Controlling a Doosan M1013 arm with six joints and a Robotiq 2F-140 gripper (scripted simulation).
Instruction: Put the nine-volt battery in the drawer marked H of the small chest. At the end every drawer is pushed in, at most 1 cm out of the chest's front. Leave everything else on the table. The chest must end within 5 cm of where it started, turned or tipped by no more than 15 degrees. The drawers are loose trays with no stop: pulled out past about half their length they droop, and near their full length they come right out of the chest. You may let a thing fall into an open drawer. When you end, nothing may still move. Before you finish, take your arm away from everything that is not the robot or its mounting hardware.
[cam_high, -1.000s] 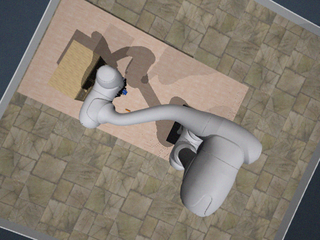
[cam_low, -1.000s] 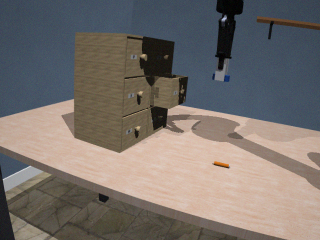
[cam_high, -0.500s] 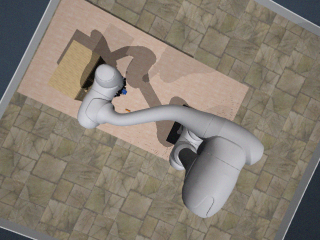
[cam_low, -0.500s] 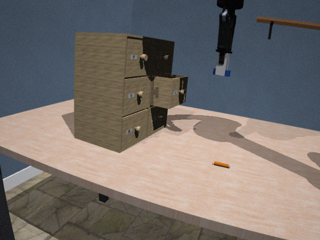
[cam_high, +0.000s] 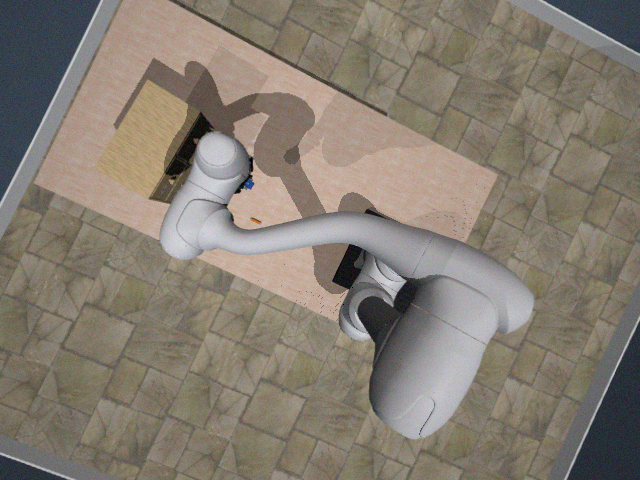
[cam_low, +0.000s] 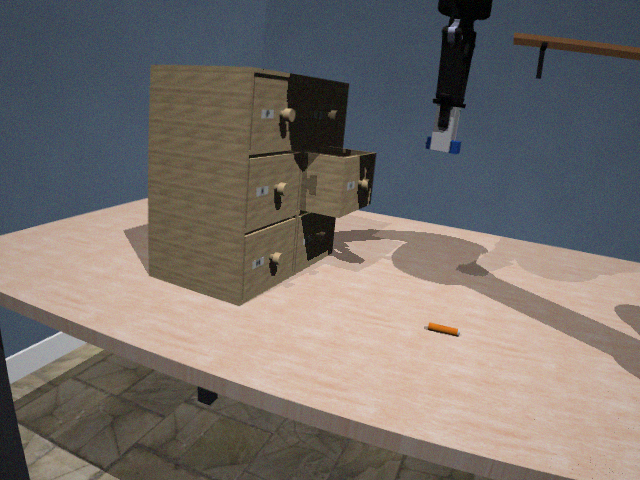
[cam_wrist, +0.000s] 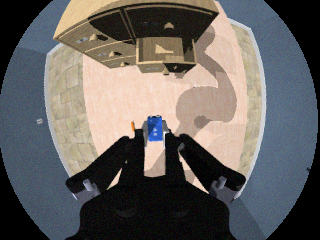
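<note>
Now: the nine-volt battery 2 cm below my hand and 1 cm ahead of it. Round my hand: drawer (21 cm ahead, 13 cm below, 5 cm to the right); then small orange cylinder (26 cm below, 11 cm to the left, 5 cm behind).
</note>
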